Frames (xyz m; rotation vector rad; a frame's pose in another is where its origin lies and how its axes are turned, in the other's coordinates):
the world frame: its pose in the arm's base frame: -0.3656 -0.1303 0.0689 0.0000 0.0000 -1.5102
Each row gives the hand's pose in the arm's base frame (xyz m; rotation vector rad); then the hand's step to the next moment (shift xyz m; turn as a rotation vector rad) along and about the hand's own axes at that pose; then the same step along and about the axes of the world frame.
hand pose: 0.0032 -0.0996 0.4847 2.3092 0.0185 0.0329
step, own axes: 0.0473 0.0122 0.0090 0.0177 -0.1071 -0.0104
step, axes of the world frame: 0.0166 0.0467 0.0038 -0.0790 0.0219 -0.0719
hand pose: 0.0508 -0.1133 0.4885 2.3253 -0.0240 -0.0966
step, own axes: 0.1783 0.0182 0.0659 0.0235 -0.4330 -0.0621
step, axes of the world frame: 0.0791 0.1684 -0.0429 -0.3391 0.0433 -0.2739
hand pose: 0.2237 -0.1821 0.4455 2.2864 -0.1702 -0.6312
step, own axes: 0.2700 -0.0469 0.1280 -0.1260 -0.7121 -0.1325
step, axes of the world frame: 0.1390 0.1611 -0.2150 -0.6343 -0.0528 -0.3680
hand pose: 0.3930 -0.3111 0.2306 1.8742 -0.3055 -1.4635
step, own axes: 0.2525 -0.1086 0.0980 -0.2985 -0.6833 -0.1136
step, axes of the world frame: 0.1076 -0.0403 -0.2682 -0.7115 -0.1146 -0.2225
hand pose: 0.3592 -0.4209 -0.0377 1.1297 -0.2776 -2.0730
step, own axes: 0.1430 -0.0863 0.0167 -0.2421 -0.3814 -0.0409
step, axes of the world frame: 0.0359 -0.1071 -0.1242 -0.4459 -0.0538 -0.0632
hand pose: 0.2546 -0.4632 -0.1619 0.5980 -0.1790 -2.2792
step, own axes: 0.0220 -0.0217 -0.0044 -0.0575 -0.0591 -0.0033
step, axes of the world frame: -0.0014 -0.0251 -0.0185 -0.0825 0.0031 0.0002
